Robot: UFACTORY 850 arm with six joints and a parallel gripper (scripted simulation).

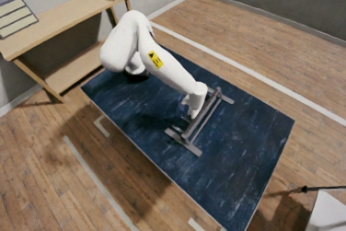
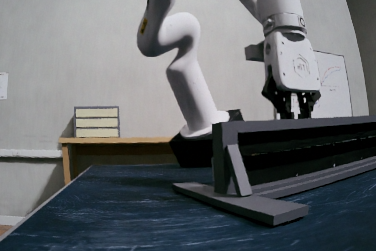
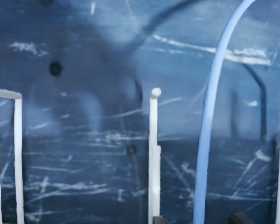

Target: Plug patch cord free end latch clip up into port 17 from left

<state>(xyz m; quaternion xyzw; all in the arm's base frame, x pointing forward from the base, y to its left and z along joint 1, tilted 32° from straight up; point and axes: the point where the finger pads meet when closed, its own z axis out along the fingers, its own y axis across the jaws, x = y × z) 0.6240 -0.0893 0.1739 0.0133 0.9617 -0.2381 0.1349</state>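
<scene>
Right now my hand is 2 cm short of the white plug and 1 cm above it.
</scene>
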